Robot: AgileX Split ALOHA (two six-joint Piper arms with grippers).
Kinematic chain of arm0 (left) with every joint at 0, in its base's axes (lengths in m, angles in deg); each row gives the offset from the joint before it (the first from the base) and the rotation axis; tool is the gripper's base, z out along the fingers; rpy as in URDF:
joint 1: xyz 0 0 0.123 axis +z
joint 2: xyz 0 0 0 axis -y
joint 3: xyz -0.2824 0 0.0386 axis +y
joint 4: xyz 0.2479 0 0.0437 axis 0.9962 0 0.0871
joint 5: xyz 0 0 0 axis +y
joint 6: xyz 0.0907 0 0.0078 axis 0.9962 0 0.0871
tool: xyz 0 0 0 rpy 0 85 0
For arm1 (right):
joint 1: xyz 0 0 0.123 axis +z
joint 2: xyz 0 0 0 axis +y
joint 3: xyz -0.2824 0 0.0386 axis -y
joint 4: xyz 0.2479 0 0.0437 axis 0.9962 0 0.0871
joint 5: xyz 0 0 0 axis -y
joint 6: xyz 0.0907 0 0.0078 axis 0.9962 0 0.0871
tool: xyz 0 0 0 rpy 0 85 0
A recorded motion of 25 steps. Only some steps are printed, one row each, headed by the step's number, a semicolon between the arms.
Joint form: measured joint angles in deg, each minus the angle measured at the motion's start. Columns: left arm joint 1, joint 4, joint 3, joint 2, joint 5, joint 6; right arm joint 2, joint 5, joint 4, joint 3, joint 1, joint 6.
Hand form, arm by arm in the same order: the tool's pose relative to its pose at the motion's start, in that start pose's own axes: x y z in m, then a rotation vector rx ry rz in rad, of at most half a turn. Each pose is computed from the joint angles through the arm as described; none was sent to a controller.
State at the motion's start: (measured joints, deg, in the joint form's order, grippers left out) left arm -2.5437 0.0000 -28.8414 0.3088 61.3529 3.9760; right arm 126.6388 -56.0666 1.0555 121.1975 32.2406 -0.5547
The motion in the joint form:
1: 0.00 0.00 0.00 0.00 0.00 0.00; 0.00 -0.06 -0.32 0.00 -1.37 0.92
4: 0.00 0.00 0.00 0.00 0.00 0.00; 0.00 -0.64 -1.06 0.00 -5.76 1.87
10: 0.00 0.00 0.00 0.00 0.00 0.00; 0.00 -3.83 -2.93 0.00 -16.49 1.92
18: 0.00 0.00 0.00 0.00 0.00 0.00; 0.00 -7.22 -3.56 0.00 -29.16 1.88
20: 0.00 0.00 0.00 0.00 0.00 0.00; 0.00 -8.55 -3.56 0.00 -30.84 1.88
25: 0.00 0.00 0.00 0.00 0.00 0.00; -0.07 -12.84 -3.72 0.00 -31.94 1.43
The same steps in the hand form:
1: 0.0000 0.0000 0.0000 0.0000 0.0000 0.0000; 0.0002 -0.0124 -0.0003 0.0178 0.0007 0.0329
4: 0.0000 0.0000 0.0000 0.0000 0.0000 0.0000; 0.0031 -0.0515 -0.0022 0.0705 0.0098 0.1065
10: 0.0000 0.0000 0.0000 0.0000 0.0000 0.0000; 0.0236 -0.1443 -0.0141 0.1944 0.0671 0.2517
18: 0.0000 0.0000 0.0000 0.0000 0.0000 0.0000; 0.0646 -0.2430 -0.0398 0.3075 0.1278 0.4434
20: 0.0000 0.0000 0.0000 0.0000 0.0000 0.0000; 0.0725 -0.2544 -0.0441 0.3172 0.1504 0.4727
25: 0.0000 0.0000 0.0000 0.0000 0.0000 0.0000; 0.0825 -0.2592 -0.0484 0.3117 0.2242 0.4927

